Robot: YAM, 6 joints.
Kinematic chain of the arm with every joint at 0, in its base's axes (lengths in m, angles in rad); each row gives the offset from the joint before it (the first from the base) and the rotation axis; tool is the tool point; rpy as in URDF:
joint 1: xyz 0 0 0.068 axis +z
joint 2: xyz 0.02 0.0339 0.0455 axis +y
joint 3: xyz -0.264 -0.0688 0 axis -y
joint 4: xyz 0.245 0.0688 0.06 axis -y
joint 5: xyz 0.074 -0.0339 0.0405 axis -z
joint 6: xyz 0.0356 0 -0.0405 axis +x
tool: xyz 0 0 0 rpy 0 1.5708 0
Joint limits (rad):
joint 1: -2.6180..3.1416
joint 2: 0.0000..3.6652
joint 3: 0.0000..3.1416
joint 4: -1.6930..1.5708
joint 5: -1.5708..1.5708
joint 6: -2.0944..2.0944
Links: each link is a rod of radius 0.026 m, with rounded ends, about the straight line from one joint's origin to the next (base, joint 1, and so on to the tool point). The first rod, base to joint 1, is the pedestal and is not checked.
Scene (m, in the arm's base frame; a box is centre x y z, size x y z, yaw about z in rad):
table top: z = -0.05
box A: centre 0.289 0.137 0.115 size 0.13 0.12 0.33 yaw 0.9
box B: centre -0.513 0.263 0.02 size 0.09 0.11 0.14 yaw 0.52
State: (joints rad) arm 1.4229 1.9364 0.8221 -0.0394 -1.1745 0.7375
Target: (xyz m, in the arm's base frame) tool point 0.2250 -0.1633 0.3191
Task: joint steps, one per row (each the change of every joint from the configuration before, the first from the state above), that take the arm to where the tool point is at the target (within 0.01 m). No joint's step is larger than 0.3 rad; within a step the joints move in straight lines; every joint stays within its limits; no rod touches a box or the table.
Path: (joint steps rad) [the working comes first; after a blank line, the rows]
Joints at the target: -0.7439 1.2654 0.9635 -0.0487 -1.1301 0.7375
Straight joint move there: touches box A.

1: -0.2663 -0.2205 0.1139 0.1800 0.1558 0.0062
2: -0.2664 -0.2204 0.1139 0.1800 0.1558 0.0061
3: -0.2663 -0.2205 0.1140 0.1800 0.1557 0.0062
4: -0.2663 -0.2204 0.1139 0.1800 0.1558 0.0061
5: -0.2754 0.0527 -0.0786 -0.1823 -0.1447 -0.0061
6: -0.2754 0.0527 -0.0785 -0.1824 -0.1446 -0.0062
7: -0.2753 0.0527 -0.0786 -0.1823 -0.1447 -0.0061
8: -0.2754 0.0527 -0.0786 -0.1823 -0.1447 -0.0062

